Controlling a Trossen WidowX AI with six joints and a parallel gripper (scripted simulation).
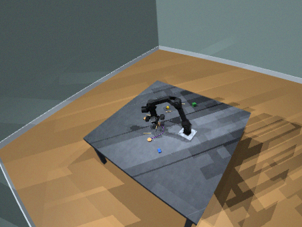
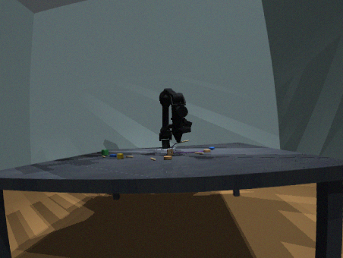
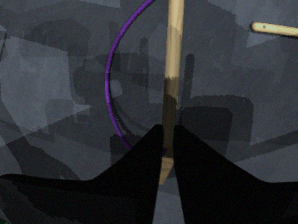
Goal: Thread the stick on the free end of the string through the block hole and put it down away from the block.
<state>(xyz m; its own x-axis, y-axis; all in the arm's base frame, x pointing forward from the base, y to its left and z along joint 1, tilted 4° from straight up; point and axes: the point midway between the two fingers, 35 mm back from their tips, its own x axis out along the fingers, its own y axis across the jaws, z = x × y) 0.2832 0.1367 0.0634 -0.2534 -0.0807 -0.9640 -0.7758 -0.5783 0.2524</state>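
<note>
My gripper tip is 1 cm past the thin wooden stick and 1 cm to the right of it. Round my gripper tip: yellow piece 11 cm ahead, 31 cm to the right, 5 cm below; wooden block 2 cm ahead, 5 cm to the right, 5 cm below; round wooden button 4 cm behind, 16 cm to the left, 6 cm below.
</note>
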